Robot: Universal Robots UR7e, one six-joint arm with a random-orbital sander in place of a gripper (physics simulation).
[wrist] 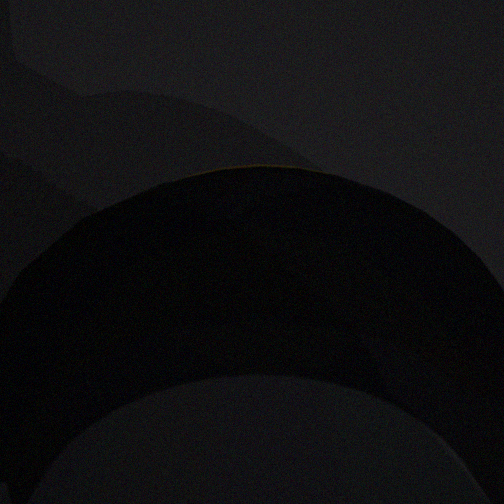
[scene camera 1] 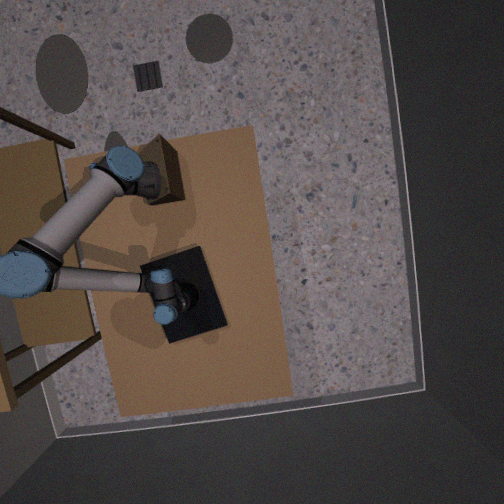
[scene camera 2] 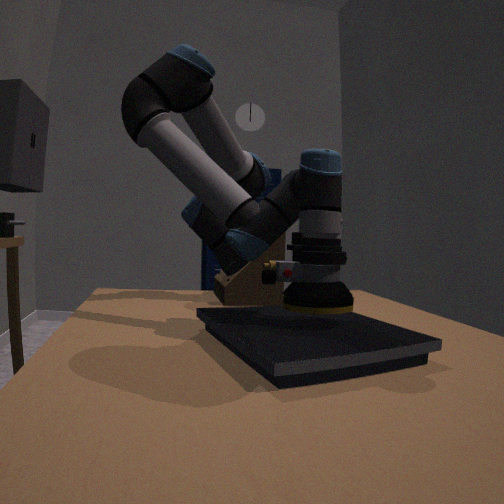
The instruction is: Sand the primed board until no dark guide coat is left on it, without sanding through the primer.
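Observation:
The board lies on the wooden table, dark all over with guide coat; no lighter sanded patch shows. It also shows in the side view as a flat dark slab with a grey edge. The sander, black with a yellow rim, stands upright on the board's far part, its pad at or just above the surface. From above the sander sits near the board's middle. In the wrist view the sander's round black body fills the lower frame, with the dark board surface beyond.
The wooden table carries the arm's base block at its far end. A second wooden table and a dark beam stand to the left. A dark box hangs at the left in the side view.

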